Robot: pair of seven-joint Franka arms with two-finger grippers.
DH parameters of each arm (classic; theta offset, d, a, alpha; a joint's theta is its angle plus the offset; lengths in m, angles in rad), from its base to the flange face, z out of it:
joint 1: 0 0.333 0 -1.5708
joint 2: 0 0 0 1.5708
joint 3: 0 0.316 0.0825 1.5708
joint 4: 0 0 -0.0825 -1.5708
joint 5: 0 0.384 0 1.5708
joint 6: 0 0 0.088 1.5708
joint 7: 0 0.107 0 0
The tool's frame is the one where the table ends.
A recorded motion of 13 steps. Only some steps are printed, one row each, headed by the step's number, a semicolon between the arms.
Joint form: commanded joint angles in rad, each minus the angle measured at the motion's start. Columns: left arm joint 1, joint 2, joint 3, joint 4, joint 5, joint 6, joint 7; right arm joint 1, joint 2, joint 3, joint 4, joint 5, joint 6, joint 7.
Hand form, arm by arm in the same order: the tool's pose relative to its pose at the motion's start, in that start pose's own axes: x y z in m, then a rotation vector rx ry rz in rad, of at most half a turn. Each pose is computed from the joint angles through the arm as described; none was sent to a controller.
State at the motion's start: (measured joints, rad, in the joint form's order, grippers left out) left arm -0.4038 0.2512 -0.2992 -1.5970 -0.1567 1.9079 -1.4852; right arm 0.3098 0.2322 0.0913 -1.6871 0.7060 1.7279 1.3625
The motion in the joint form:
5: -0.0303 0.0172 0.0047 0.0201 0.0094 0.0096 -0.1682; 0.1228 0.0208 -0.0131 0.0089 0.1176 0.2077 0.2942
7: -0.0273 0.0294 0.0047 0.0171 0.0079 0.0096 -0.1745; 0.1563 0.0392 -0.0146 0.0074 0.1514 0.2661 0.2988
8: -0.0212 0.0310 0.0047 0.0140 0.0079 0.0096 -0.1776; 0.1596 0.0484 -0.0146 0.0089 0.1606 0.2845 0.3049
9: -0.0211 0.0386 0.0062 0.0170 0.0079 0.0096 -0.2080; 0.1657 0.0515 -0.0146 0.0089 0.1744 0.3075 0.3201
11: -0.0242 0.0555 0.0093 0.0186 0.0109 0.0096 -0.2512; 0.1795 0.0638 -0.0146 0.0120 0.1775 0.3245 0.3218
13: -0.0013 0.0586 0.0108 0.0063 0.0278 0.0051 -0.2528; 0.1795 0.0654 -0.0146 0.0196 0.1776 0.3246 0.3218
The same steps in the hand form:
5: -0.0138 0.0063 0.0040 -0.0072 0.0033 -0.1411; -0.0506 -0.0218 0.0328 0.1321 -0.0844 0.2520
7: -0.0095 0.0071 0.0124 0.0067 -0.0003 -0.1540; -0.0584 -0.0282 0.0497 0.1551 -0.1075 0.2604
8: -0.0052 0.0067 0.0140 0.0099 -0.0001 -0.1638; -0.0567 -0.0315 0.0530 0.1656 -0.1144 0.2737
9: -0.0031 0.0079 0.0171 0.0139 -0.0012 -0.1971; -0.0584 -0.0336 0.0547 0.1816 -0.1266 0.2928
11: -0.0001 0.0097 0.0269 0.0287 -0.0004 -0.2427; -0.0606 -0.0363 0.0637 0.1826 -0.1259 0.2933
13: 0.0178 0.0067 0.0315 0.0424 0.0175 -0.2644; -0.0625 -0.0375 0.0616 0.1869 -0.1277 0.2893

